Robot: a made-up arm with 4 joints.
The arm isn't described. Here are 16 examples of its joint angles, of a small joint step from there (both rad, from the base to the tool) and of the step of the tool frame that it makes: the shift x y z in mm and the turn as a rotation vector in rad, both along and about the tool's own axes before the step.
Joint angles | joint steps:
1: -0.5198 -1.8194 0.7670 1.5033 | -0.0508 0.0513 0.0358 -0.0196
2: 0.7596 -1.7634 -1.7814 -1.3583 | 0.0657 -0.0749 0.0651 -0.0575
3: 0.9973 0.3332 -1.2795 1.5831 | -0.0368 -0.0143 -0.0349 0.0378
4: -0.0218 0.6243 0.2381 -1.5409 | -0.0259 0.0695 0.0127 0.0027
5: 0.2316 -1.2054 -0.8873 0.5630 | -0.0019 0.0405 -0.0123 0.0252
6: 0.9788 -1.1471 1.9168 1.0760 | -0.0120 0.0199 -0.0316 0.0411
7: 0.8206 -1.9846 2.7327 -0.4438 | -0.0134 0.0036 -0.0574 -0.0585
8: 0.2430 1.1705 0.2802 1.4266 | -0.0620 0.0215 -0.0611 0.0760
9: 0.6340 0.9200 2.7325 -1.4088 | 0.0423 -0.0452 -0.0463 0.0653
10: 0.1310 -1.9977 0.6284 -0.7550 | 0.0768 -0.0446 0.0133 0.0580
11: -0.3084 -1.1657 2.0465 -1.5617 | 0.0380 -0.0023 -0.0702 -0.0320
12: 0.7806 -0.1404 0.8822 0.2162 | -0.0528 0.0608 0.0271 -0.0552
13: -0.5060 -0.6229 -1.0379 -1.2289 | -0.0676 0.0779 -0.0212 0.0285
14: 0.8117 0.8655 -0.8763 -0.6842 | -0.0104 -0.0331 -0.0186 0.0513
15: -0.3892 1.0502 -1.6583 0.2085 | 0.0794 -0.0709 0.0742 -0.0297
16: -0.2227 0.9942 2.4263 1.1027 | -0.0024 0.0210 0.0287 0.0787
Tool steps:
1: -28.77 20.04 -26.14 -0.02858 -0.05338 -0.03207
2: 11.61 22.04 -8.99 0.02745 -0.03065 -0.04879
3: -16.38 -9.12 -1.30 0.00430 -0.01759 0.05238
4: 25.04 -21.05 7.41 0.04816 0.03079 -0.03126
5: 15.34 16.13 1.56 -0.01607 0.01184 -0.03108
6: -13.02 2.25 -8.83 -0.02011 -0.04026 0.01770
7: 32.63 19.34 16.09 -0.05506 0.08285 0.00520
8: -20.49 -25.93 -5.76 -0.02227 -0.04024 0.08357
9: -6.13 -1.52 -14.46 0.04394 -0.06975 -0.02890
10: -28.60 -0.52 -19.35 -0.04287 -0.03315 0.03658
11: 31.92 4.71 18.43 -0.03471 0.10766 0.01362
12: 17.94 18.38 6.58 -0.05551 0.06092 -0.02643
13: 29.95 -12.21 30.54 0.00046 0.08054 0.03934
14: -23.99 15.85 -19.37 -0.01992 -0.05362 -0.02134
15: -59.67 -83.54 -36.21 0.11567 -0.09285 0.04541
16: -26.26 -18.50 -18.87 0.04598 -0.07888 -0.02205
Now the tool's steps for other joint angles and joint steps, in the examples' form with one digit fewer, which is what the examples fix.
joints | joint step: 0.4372 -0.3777 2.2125 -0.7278 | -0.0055 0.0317 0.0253 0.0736
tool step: -31.9 -4.4 -20.9 0.0028 -0.0864 -0.0256
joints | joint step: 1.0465 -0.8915 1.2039 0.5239 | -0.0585 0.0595 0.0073 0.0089
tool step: -13.1 33.5 -11.4 -0.0568 -0.0305 -0.0524
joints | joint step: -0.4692 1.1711 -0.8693 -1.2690 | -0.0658 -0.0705 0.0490 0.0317
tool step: -8.5 48.5 -37.4 -0.0446 -0.0914 -0.0675
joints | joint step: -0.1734 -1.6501 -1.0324 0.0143 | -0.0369 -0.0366 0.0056 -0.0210
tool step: -15.4 -23.5 -1.1 0.0213 -0.0089 0.0472
